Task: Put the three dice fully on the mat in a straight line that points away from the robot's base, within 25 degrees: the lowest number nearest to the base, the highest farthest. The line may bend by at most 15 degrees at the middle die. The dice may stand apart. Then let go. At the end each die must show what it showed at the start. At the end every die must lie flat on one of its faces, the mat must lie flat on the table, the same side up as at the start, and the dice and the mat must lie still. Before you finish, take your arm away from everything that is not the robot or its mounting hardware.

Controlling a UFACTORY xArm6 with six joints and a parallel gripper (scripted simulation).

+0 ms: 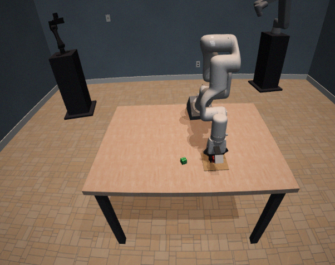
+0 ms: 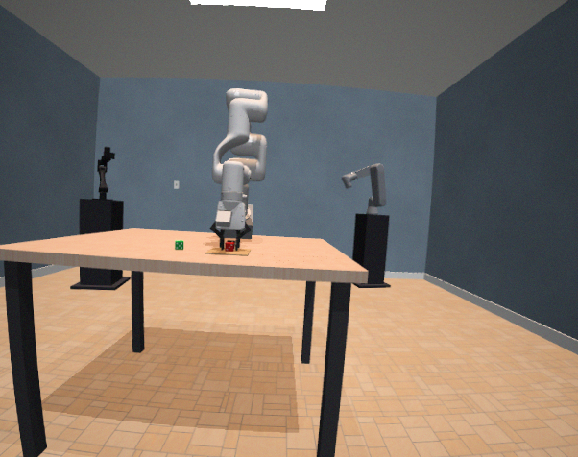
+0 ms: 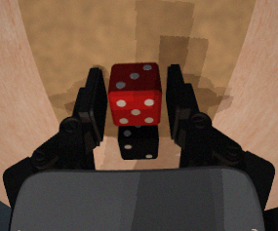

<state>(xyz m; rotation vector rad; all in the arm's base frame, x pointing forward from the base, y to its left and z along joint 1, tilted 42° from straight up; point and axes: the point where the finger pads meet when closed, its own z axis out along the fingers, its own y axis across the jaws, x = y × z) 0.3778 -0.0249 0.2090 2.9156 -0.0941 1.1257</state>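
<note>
Now: hand 1 cm above the red die. Round my hand: black die 5 cm behind, 1 cm below; green die 18 cm to the right, 3 cm behind, 1 cm below; tan mat 2 cm below.
</note>
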